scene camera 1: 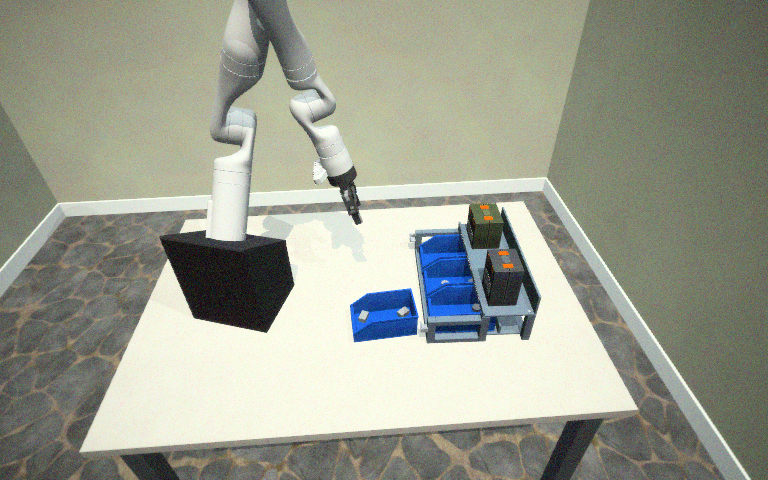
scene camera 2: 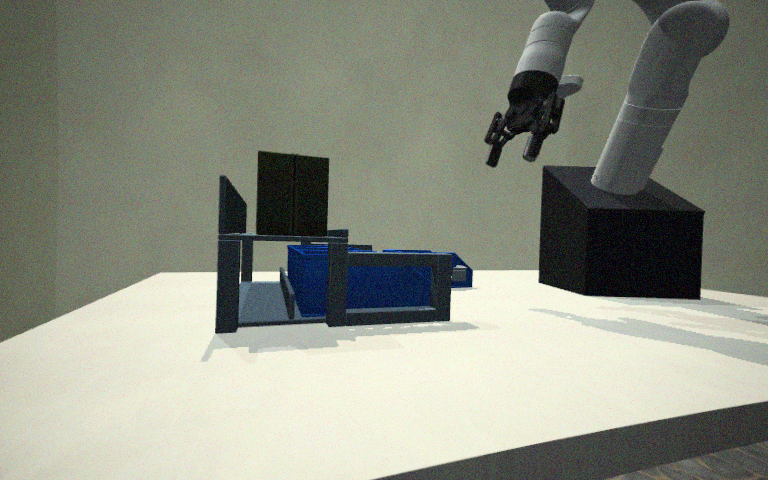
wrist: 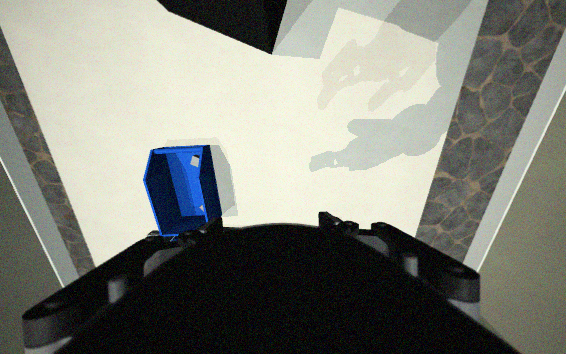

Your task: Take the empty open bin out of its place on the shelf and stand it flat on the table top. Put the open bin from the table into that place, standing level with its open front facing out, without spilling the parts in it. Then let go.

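Pixels of known places: gripper, between the fingertips: [scene camera 1: 358, 214] [scene camera 2: 508, 163]; arm's base, origin of its link: [scene camera 1: 227, 238] [scene camera 2: 614, 185].
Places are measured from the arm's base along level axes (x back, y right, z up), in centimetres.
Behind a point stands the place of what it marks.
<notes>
The empty blue open bin [scene camera 1: 448, 245] {x -59.7, y -21.8, z -19.3 cm} [scene camera 2: 387, 287] {x -56.9, y -21.9, z -19.4 cm} sits in the shelf [scene camera 1: 526, 328] {x -77.4, y 11.8, z -18.6 cm} [scene camera 2: 228, 288] {x -74.9, y -26.2, z -18.7 cm}, at the end farthest from scene camera 1. Two more blue bins, a middle one [scene camera 1: 438, 267] {x -55.9, y -10.3, z -18.2 cm} and a near one [scene camera 1: 444, 294] {x -57.1, y 0.9, z -18.1 cm}, stand beside it with small round parts inside. The blue bin on the table [scene camera 1: 385, 329] {x -41.3, y 12.5, z -19.5 cm} [scene camera 2: 468, 276] {x -32.2, y 4.1, z -20.9 cm} [wrist: 187, 185] {x -41.0, y 9.1, z -23.0 cm} stands flat just in front of the shelf's near end, holding two light blocks [scene camera 1: 363, 315] {x -34.9, y 6.2, z -21.6 cm} [scene camera 1: 402, 311] {x -45.6, y 4.4, z -21.6 cm}. My gripper [scene camera 1: 356, 219] {x -33.1, y -10.6, z 0.5 cm} [scene camera 2: 511, 160] {x -33.1, y -10.6, z 0.5 cm} [wrist: 271, 225] {x -33.1, y -10.6, z 0.5 cm} is open and empty, tilted, high above the table, between robot base and shelf.
An olive box [scene camera 1: 484, 227] {x -68.2, y -13.0, z -5.1 cm} [scene camera 2: 292, 193] {x -68.9, y -23.0, z -8.2 cm} and a dark grey box [scene camera 1: 502, 278] {x -69.5, y 9.4, z -3.3 cm} stand on the shelf's upper deck, behind the bins. A back panel [scene camera 1: 521, 263] [scene camera 2: 232, 204] rises behind them. The black robot base [scene camera 1: 226, 283] {x -1.6, y 10.3, z -6.2 cm} [scene camera 2: 642, 249] {x -2.1, y -8.9, z -13.8 cm} stands on the opposite side of the table [scene camera 1: 362, 390] {x -36.4, y 28.2, z -23.3 cm}.
</notes>
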